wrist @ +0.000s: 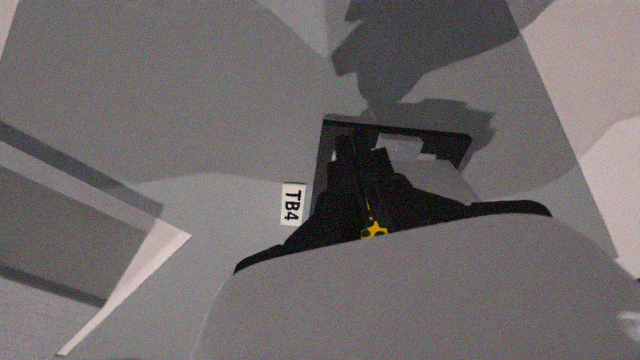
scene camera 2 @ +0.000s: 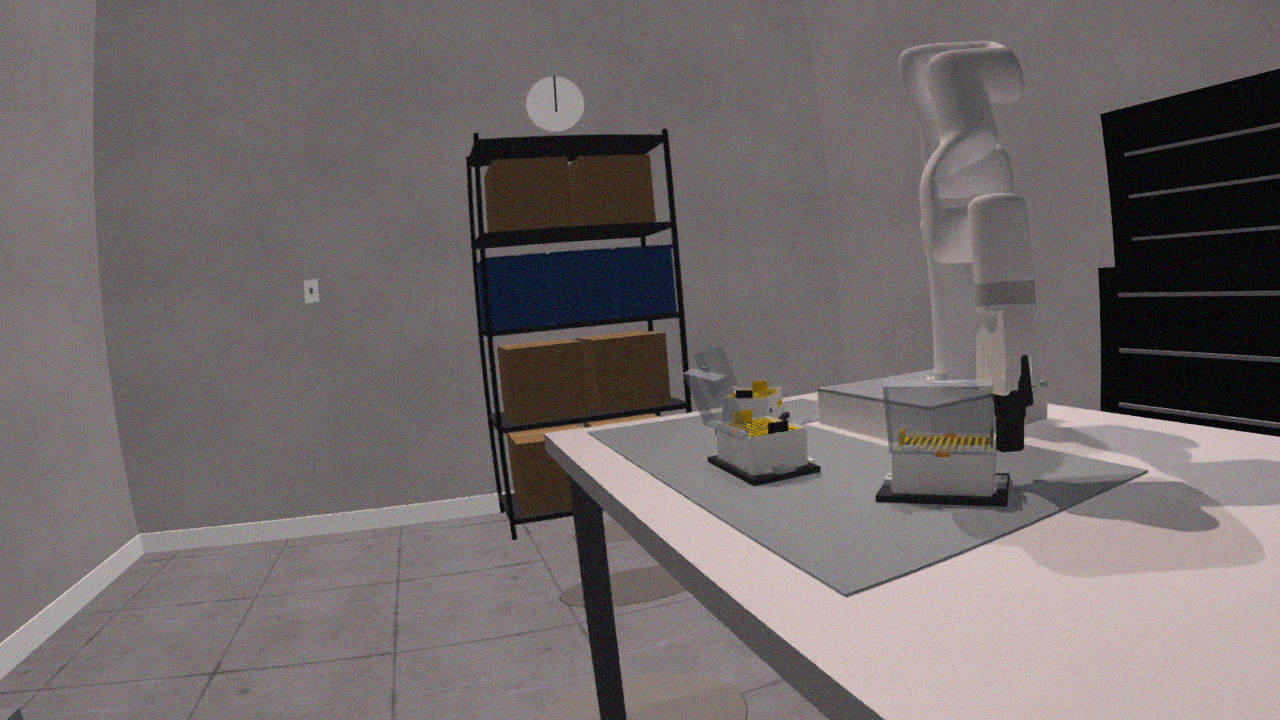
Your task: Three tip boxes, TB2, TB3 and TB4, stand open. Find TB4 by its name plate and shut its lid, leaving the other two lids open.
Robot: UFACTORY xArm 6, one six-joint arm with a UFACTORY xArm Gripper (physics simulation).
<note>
In view: my gripper [scene camera 2: 1009, 450] and a TB4 name plate [wrist: 293, 194].
</note>
